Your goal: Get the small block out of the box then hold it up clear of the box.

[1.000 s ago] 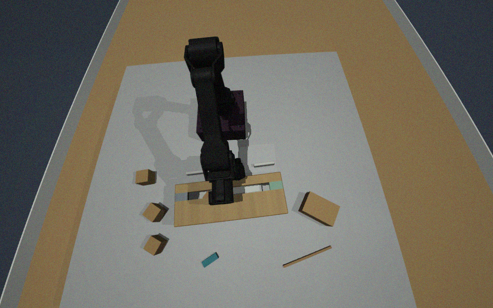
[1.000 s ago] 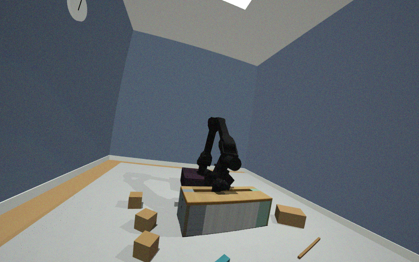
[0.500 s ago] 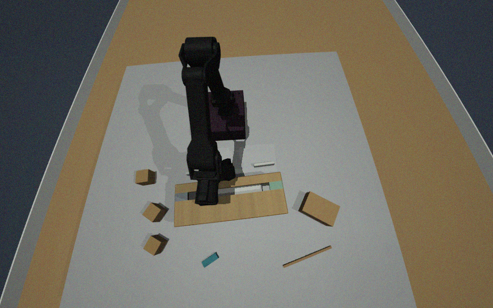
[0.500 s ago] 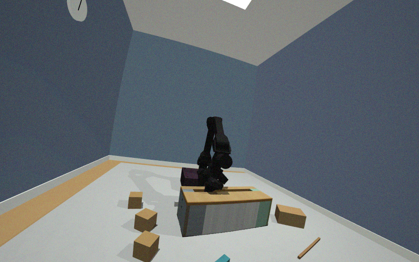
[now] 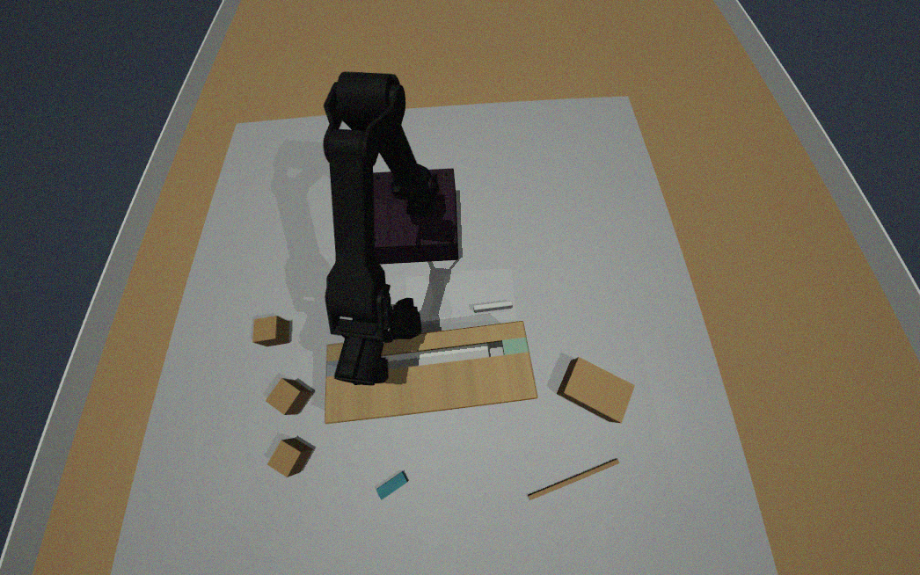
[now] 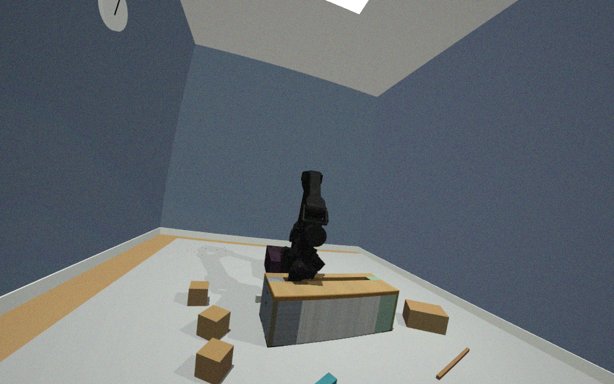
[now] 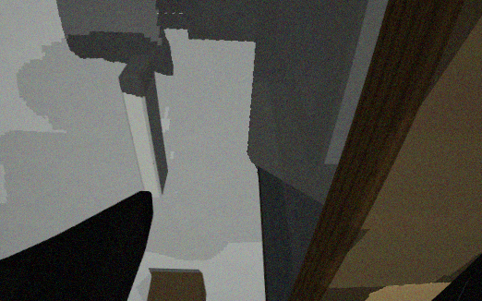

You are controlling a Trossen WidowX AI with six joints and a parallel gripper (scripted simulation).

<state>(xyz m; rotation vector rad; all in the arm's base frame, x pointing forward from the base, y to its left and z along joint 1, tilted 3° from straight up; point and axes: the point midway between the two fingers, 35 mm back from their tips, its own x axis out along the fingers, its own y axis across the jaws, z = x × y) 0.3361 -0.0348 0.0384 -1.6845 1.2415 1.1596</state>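
Now: gripper tip 7 cm short of the small block and 1 cm to the right of it. From my gripper tip the other things lie so: tan block: 48 cm to the left, 6 cm below, 2 cm ahead; then teal piece: 27 cm ahead, 10 cm to the left, 8 cm below; then wooden box: 13 cm to the left, 2 cm below, 1 cm ahead.
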